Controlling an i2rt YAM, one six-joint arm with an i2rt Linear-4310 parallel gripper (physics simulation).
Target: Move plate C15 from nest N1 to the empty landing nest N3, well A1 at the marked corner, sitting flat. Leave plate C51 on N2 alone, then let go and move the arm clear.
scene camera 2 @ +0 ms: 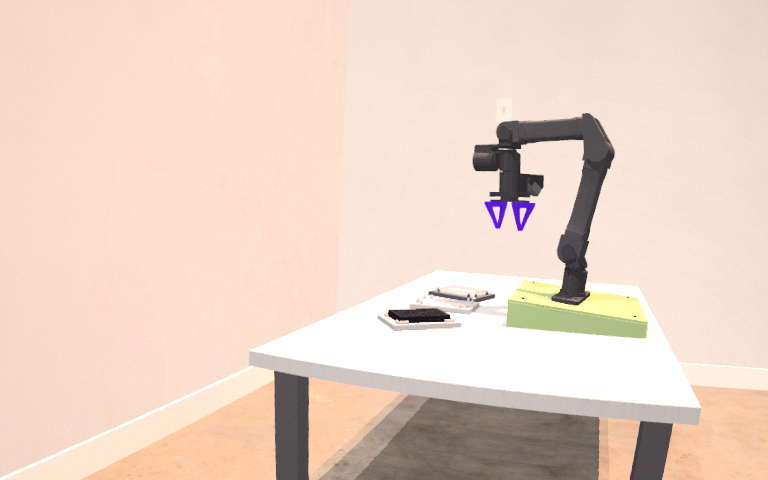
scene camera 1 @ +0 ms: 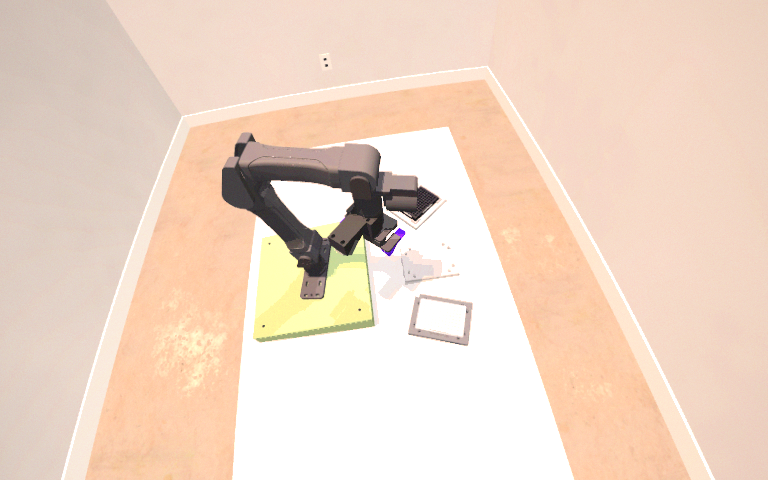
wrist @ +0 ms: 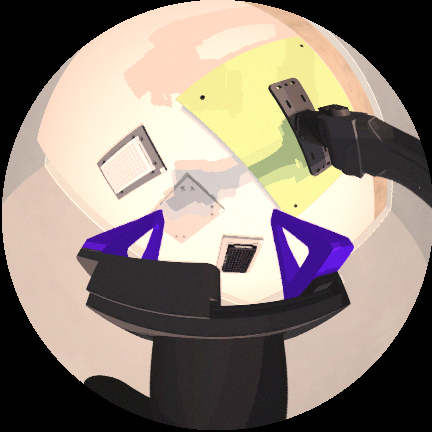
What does the gripper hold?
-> Nothing.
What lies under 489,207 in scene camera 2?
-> The gripper.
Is the gripper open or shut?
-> Open.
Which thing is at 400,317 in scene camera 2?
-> A black perforated plate.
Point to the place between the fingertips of the gripper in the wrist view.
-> At 217,214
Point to a black perforated plate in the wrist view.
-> At 238,256
